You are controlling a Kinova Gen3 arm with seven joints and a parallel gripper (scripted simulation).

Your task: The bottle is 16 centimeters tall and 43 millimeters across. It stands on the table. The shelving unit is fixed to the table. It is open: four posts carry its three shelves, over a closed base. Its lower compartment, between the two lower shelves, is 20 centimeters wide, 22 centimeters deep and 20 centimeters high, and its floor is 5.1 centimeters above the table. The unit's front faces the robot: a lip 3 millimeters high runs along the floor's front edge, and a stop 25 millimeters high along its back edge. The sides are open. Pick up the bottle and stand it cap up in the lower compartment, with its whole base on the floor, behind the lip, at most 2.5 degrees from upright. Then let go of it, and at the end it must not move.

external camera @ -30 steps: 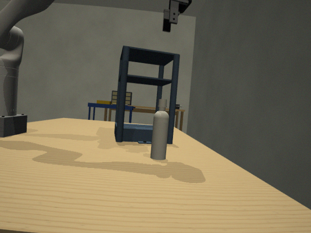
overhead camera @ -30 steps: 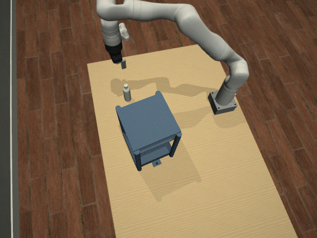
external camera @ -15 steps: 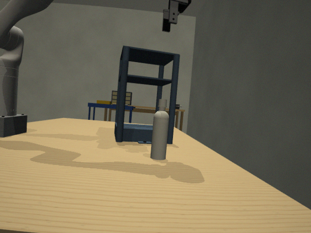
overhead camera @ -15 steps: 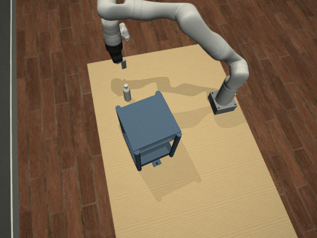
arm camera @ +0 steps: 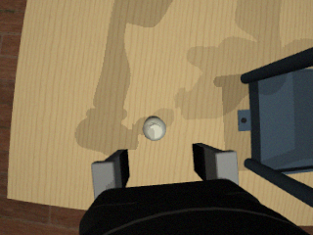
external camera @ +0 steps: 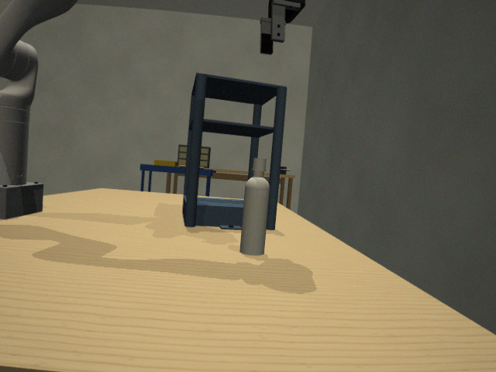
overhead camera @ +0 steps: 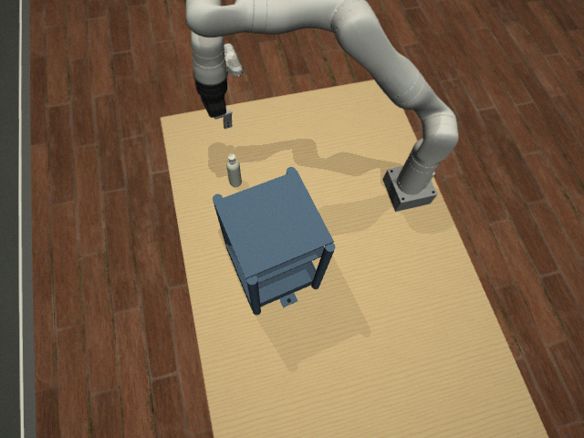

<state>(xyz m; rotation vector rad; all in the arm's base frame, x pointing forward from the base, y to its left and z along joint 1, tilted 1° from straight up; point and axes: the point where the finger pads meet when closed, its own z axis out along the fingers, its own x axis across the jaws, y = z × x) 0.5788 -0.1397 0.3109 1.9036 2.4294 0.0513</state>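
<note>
Right now the pale bottle is 27 cm below my hand. Round my hand: blue shelving unit 7 cm behind, 33 cm to the left, 19 cm below.
</note>
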